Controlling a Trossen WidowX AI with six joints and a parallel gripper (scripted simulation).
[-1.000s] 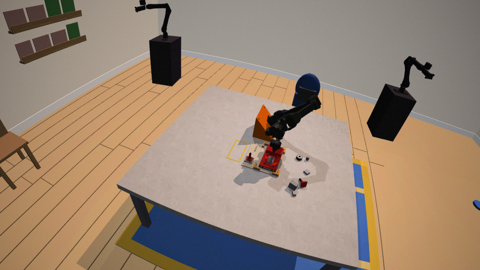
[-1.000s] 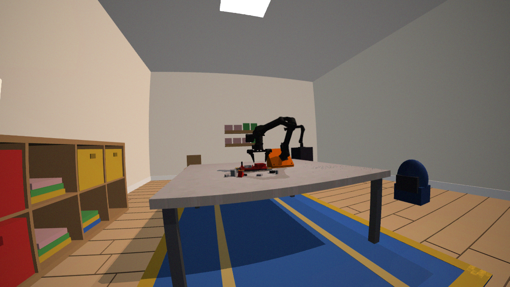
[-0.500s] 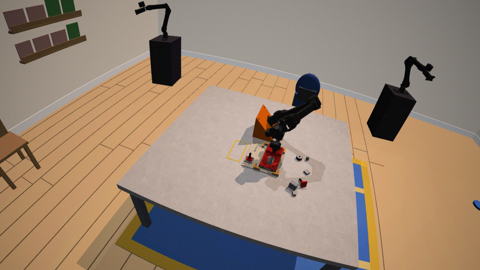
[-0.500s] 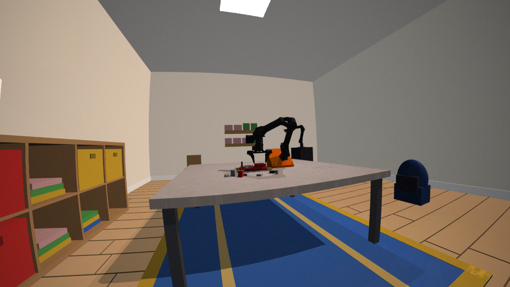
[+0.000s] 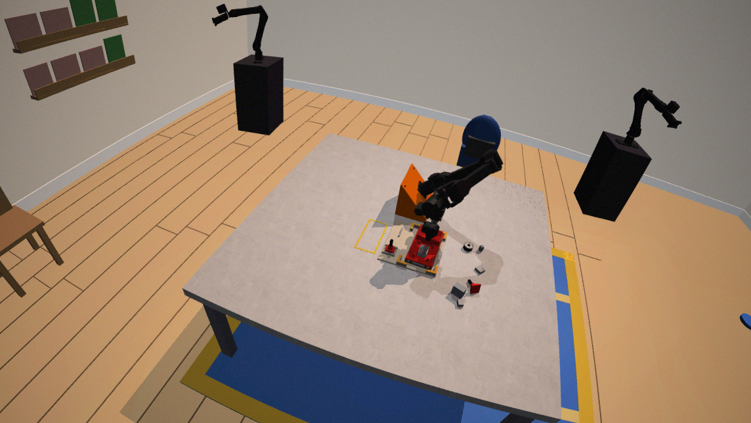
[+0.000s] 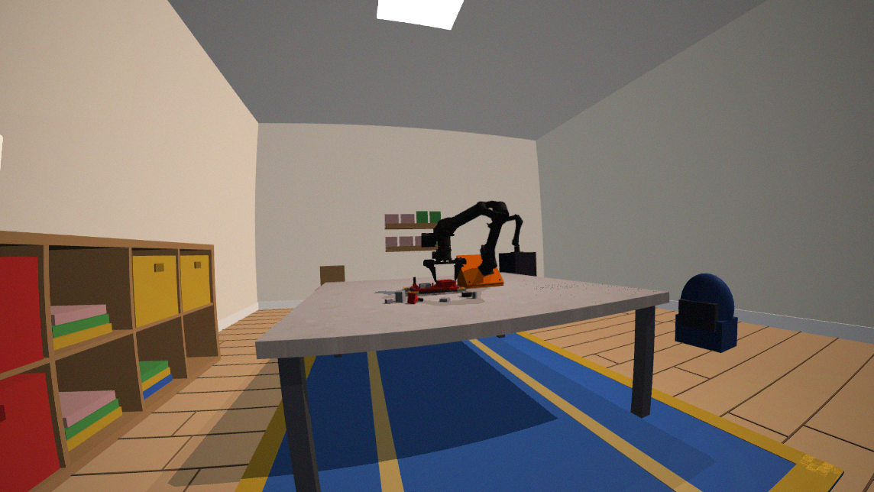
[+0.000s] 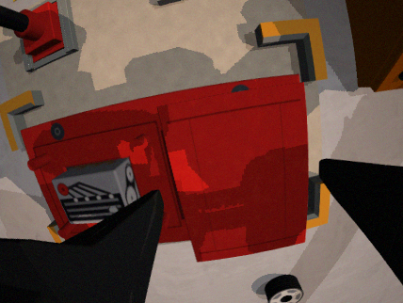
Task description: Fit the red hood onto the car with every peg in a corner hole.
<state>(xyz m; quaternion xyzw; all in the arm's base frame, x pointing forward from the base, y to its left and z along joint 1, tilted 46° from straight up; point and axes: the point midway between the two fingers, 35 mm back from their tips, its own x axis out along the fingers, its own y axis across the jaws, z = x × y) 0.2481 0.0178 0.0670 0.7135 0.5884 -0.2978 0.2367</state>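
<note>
Right now my gripper tip is 1 cm above the red hood. From my gripper tip the other things lie so: jig 5 cm ahead, 4 cm to the right, 3 cm below; wheel 1 cm behind, 17 cm to the left, 4 cm below.
</note>
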